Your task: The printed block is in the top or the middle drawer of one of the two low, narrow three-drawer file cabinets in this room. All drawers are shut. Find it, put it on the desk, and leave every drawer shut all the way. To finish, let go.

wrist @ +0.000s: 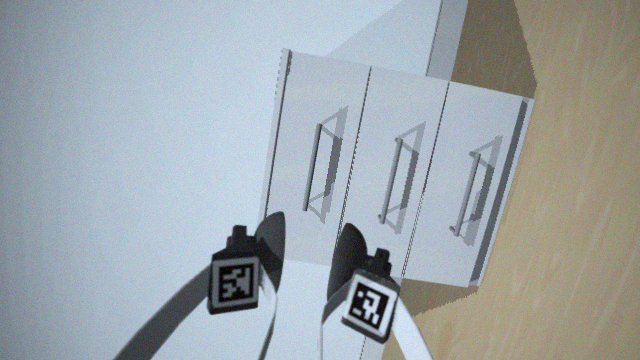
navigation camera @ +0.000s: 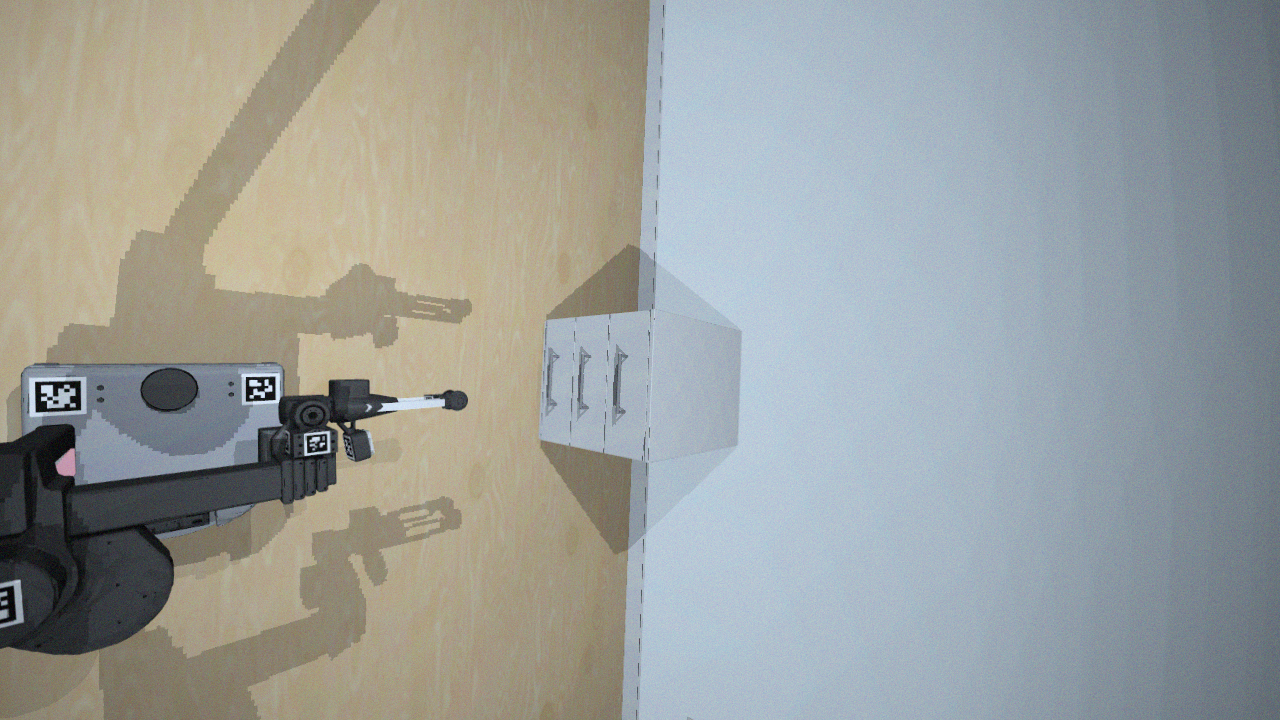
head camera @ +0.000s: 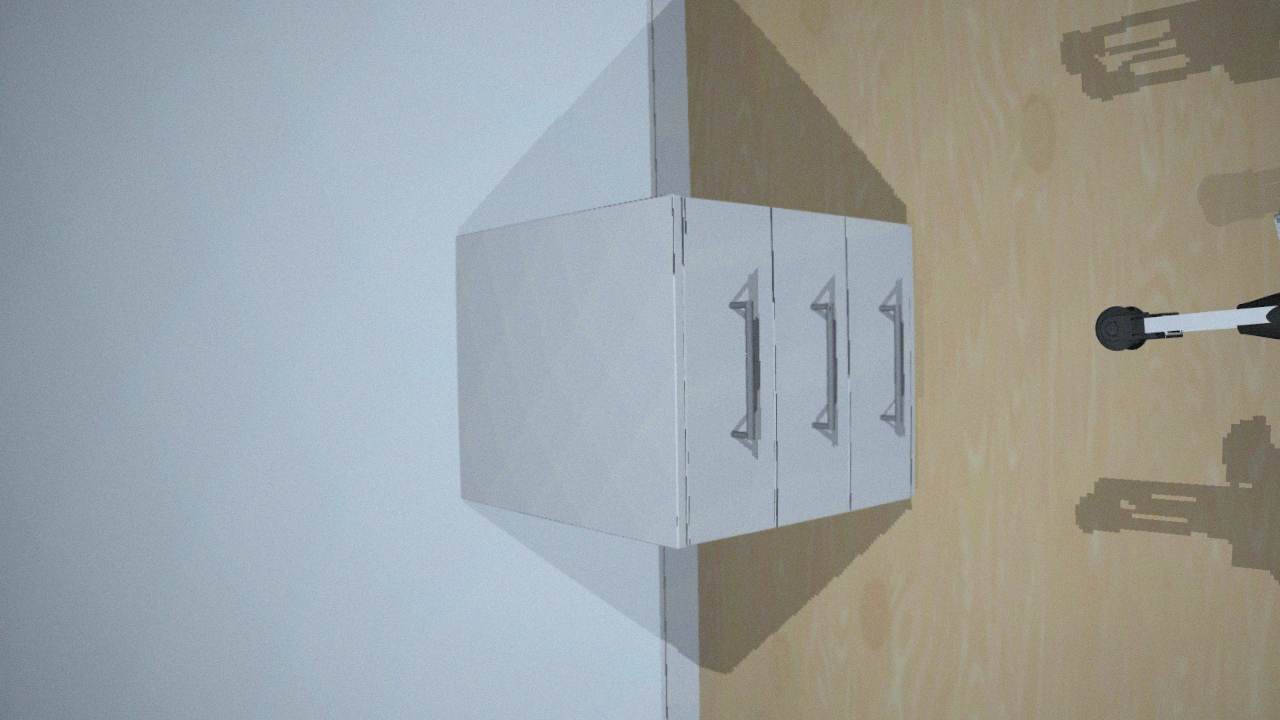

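Note:
A low grey-white three-drawer file cabinet [head camera: 563, 376] [navigation camera: 693, 385] stands against the wall. Its top drawer [head camera: 716, 241] [navigation camera: 631, 331] [wrist: 320, 90], middle drawer [head camera: 801, 241] [navigation camera: 590, 335] [wrist: 400, 110] and bottom drawer [head camera: 872, 250] [navigation camera: 556, 335] [wrist: 480, 120] look shut, their fronts flush. Each has a grey bar handle. My gripper [head camera: 1120, 327] [navigation camera: 454, 400] [wrist: 310, 243] is partly open and empty, out in front of the cabinet and apart from it. The printed block, the desk and the second cabinet do not show in these views.
A pale blue wall [head camera: 223, 358] [navigation camera: 939, 358] [wrist: 125, 125] rises behind the cabinet, with a skirting strip [head camera: 671, 134] at its foot. Wooden floor [head camera: 1011, 582] [navigation camera: 501, 179] [wrist: 590, 225] lies in front. My base [navigation camera: 134, 429] and the drawn-in arm [navigation camera: 179, 485] show in the navigation view. Shadows fall on the floor.

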